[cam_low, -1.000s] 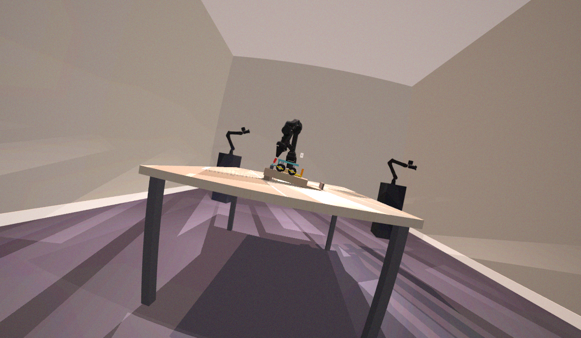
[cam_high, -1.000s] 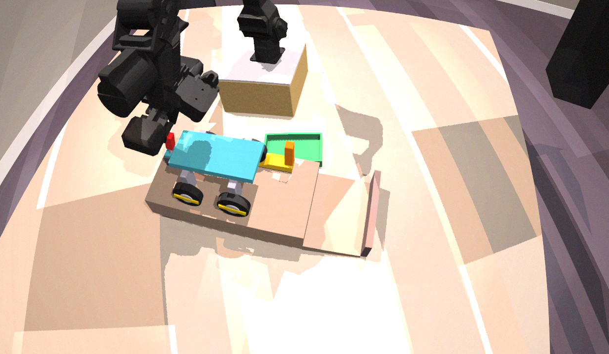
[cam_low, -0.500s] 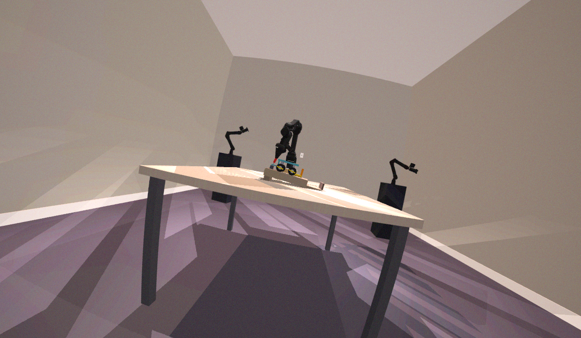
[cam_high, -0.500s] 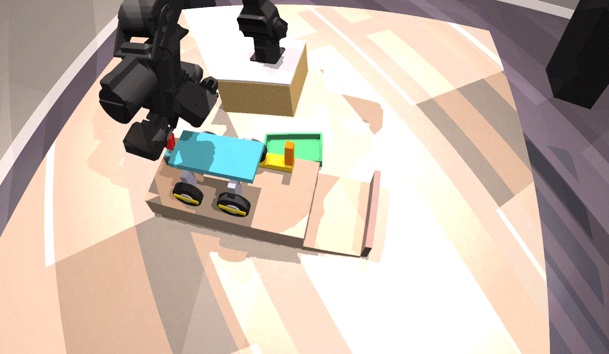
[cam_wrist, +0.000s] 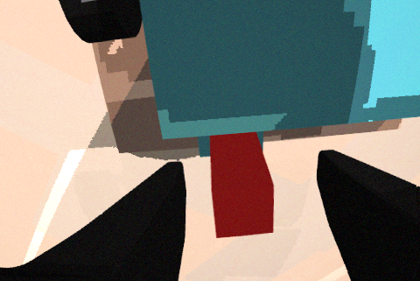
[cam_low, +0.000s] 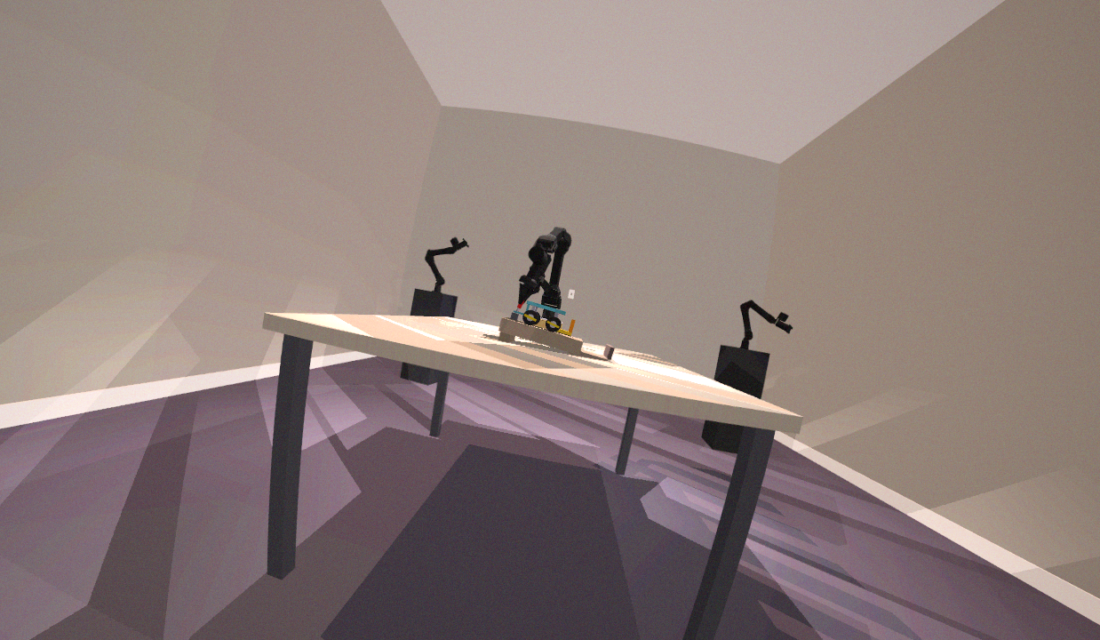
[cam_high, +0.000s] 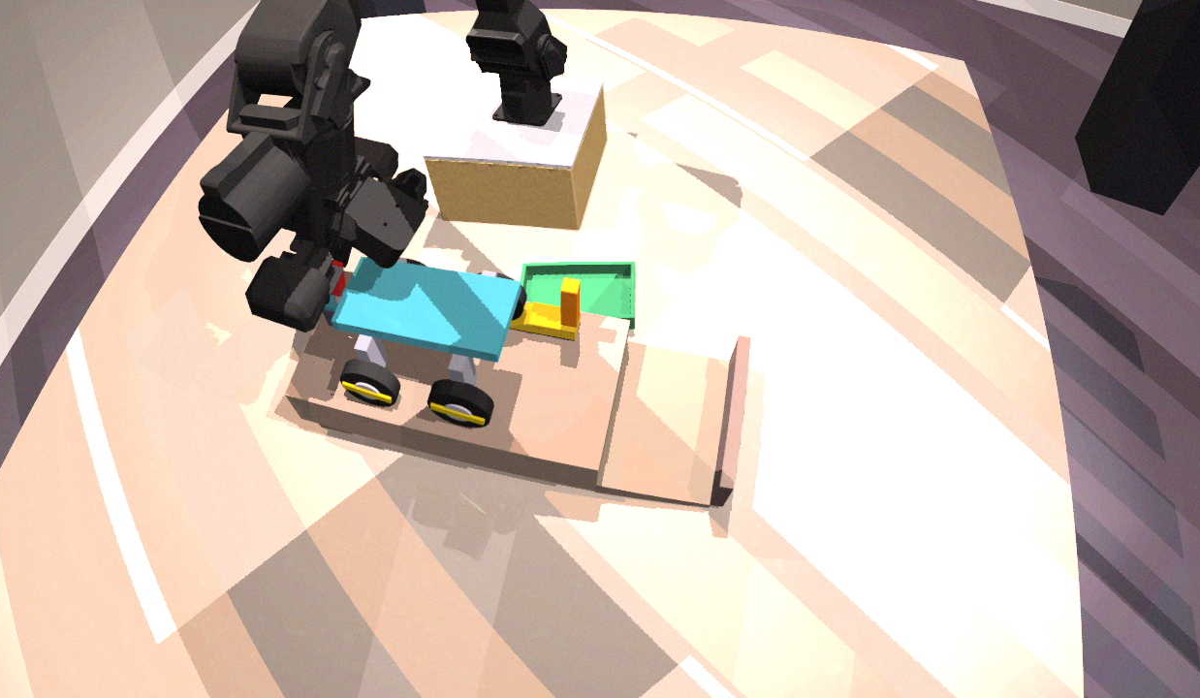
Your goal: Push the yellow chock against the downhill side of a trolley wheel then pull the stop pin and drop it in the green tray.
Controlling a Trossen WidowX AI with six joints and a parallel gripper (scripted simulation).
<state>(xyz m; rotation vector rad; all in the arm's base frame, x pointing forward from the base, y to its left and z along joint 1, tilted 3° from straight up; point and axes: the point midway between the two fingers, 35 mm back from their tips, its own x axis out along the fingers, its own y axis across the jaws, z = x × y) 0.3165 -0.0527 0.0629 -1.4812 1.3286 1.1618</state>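
My gripper tip is now 2 cm above the red-headed stop pin and 1 cm to the left of it. From my gripper tip the other things lie so: yellow chock (18 cm to the left, 6 cm below, 6 cm behind); then green tray (18 cm to the left, 15 cm below, 13 cm behind); then trolley (10 cm to the left, 3 cm below).
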